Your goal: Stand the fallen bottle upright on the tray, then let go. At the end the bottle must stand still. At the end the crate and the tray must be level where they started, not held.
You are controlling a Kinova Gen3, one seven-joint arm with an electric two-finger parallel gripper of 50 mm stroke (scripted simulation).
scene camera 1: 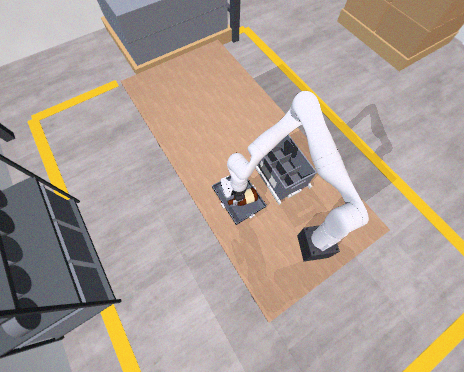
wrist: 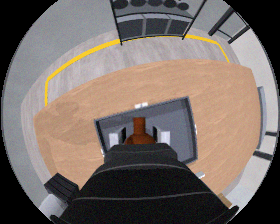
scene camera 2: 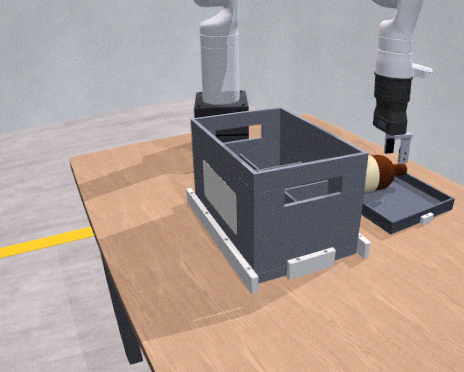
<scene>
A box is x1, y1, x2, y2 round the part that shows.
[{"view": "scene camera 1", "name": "dark grey crate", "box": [257, 134, 316, 199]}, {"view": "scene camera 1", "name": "dark grey tray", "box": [212, 175, 266, 224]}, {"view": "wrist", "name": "my gripper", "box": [59, 126, 228, 223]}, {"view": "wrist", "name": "dark grey tray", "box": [93, 96, 197, 164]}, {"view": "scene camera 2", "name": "my gripper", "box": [373, 75, 412, 163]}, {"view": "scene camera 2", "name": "brown bottle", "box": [365, 155, 406, 191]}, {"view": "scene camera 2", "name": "dark grey crate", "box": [190, 107, 368, 283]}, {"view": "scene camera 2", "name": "dark grey tray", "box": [362, 173, 454, 234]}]
</scene>
